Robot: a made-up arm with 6 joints.
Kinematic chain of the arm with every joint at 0, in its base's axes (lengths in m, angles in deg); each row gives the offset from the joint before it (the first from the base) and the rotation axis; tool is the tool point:
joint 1: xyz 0 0 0.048 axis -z
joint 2: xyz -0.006 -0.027 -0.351 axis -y
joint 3: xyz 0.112 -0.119 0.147 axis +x
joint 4: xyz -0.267 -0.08 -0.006 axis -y
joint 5: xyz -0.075 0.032 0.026 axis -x
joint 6: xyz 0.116 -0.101 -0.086 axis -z
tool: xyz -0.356 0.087 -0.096
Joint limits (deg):
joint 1: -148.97..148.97
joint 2: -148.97..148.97
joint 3: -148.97..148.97
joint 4: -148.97..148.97
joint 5: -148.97..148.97
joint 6: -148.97..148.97
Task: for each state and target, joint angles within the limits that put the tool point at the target. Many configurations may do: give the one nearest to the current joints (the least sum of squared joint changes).
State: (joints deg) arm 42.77 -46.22 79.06 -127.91 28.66 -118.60
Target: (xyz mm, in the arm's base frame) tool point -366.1 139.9 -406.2
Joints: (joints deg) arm 23.36 -64.89 84.34 -124.25 38.17 -112.63
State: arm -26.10 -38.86 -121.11 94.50 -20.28 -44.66
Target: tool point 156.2 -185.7 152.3
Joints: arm -8.10 0.17 -131.82 102.96 -22.29 -33.94
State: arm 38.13 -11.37 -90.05 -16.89 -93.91 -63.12
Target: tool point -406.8 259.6 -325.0
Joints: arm 44.93 -13.39 -76.96 -29.50 -121.64 -51.85
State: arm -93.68 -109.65 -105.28 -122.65 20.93 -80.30
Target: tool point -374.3 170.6 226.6
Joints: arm -137.88 -69.76 -114.28 -117.78 -8.08 -100.57
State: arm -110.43 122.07 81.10 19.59 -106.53 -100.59
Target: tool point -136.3 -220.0 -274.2
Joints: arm -124.80 133.78 56.85 33.77 -89.32 -96.87
